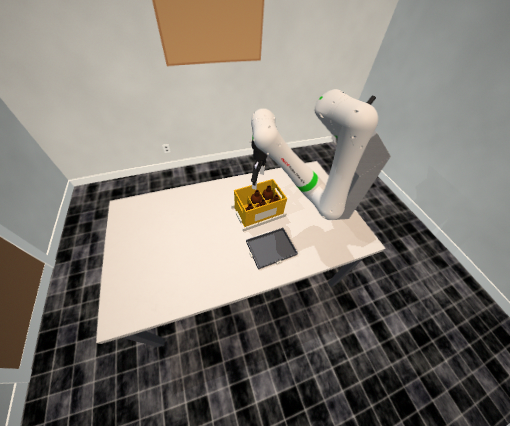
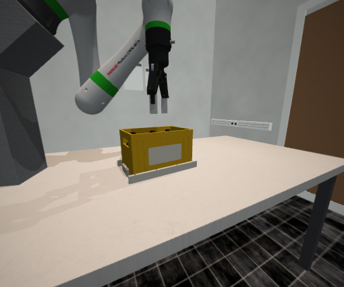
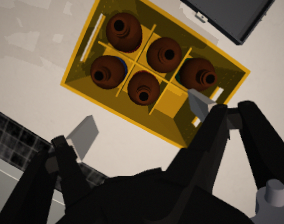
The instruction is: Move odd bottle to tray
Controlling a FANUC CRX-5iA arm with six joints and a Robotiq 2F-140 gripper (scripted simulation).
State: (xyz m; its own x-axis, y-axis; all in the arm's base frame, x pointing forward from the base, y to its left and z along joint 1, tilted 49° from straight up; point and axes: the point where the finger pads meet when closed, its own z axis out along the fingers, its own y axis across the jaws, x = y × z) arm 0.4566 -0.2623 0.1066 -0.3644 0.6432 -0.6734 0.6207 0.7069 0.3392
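My gripper is now 1 cm short of the crate, 4 cm to the right of it and 17 cm above it. The rest, counted from my hand: brown bottle 3 cm ahead, 8 cm to the left, 17 cm below; dark grey tray 13 cm ahead, 30 cm to the left, 25 cm below.
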